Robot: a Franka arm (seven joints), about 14 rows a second.
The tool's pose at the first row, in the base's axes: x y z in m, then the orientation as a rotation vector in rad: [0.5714, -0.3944, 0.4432, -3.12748, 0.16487, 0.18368]
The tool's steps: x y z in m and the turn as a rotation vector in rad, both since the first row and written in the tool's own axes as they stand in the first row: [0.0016, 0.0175, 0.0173, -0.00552, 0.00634, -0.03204]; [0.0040, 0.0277, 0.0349, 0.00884, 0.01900, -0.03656]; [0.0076, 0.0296, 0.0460, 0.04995, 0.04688, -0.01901]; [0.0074, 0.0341, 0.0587, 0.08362, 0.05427, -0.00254]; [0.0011, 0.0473, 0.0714, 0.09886, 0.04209, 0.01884]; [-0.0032, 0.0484, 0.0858, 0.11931, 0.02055, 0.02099]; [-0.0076, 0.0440, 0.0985, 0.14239, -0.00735, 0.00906]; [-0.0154, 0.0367, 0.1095, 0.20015, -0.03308, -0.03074]
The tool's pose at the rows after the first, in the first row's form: [0.5691, -0.4118, 0.4259, -3.13424, 0.11441, 0.17431]; [0.5684, -0.4220, 0.4081, -3.12165, 0.10820, 0.15259]; [0.5704, -0.4241, 0.3967, -3.08393, 0.13768, 0.10449]; [0.5683, -0.4285, 0.3841, -3.05083, 0.16437, 0.08945]; [0.5592, -0.4408, 0.3722, -3.03371, 0.19736, 0.10635]; [0.5532, -0.4413, 0.3584, -3.01080, 0.20100, 0.13645]; [0.5478, -0.4363, 0.3463, -2.98464, 0.18347, 0.17519]; [0.5396, -0.4281, 0.3363, -2.92427, 0.12624, 0.20478]
